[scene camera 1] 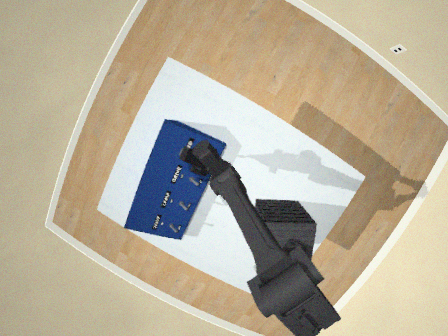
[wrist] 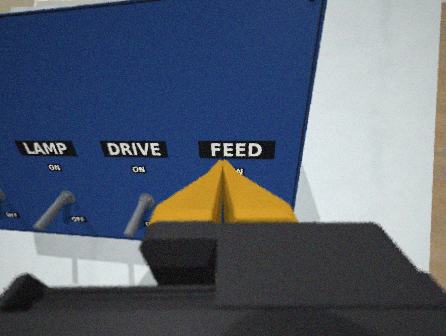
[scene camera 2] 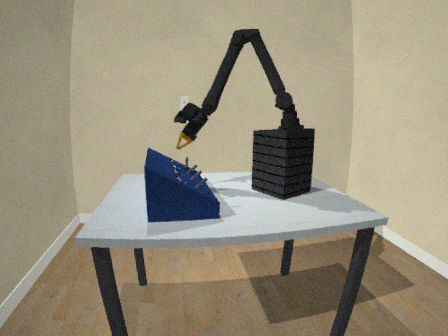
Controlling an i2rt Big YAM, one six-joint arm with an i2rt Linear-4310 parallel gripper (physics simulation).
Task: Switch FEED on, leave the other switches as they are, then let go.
Scene:
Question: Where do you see a blue switch panel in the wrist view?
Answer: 110,110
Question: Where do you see a blue switch panel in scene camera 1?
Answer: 166,183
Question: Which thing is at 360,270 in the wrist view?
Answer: My gripper.

